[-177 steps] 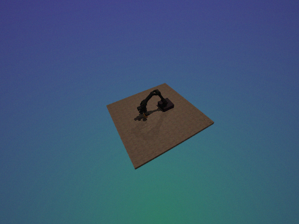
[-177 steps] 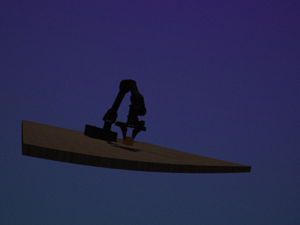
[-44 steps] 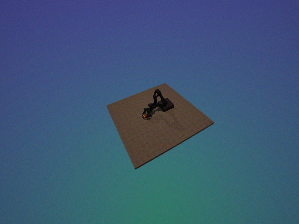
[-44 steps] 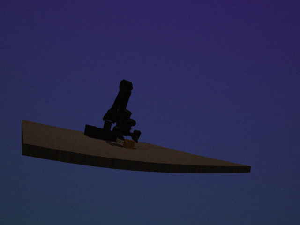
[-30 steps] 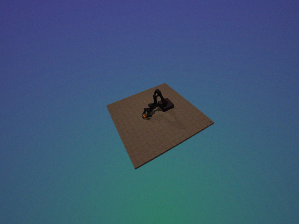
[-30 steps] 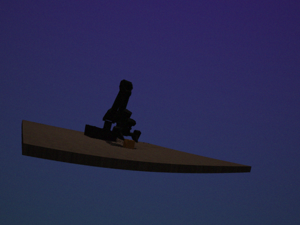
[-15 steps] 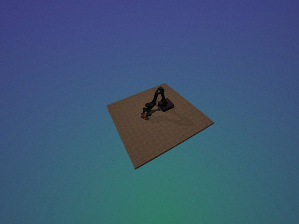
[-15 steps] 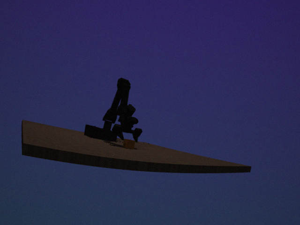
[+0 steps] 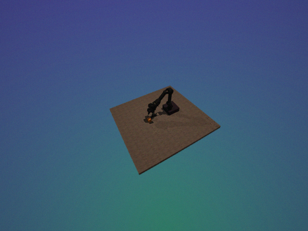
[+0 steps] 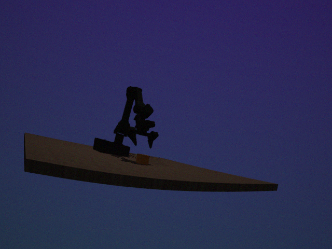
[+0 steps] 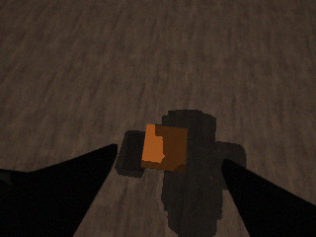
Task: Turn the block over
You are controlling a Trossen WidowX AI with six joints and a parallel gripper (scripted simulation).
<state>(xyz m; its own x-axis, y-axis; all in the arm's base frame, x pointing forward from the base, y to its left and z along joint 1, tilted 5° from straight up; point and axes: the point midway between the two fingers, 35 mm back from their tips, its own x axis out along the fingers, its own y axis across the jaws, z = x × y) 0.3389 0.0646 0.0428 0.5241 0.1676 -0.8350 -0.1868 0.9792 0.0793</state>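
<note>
Right now the orange block is 70 mm below my gripper tip.
</note>
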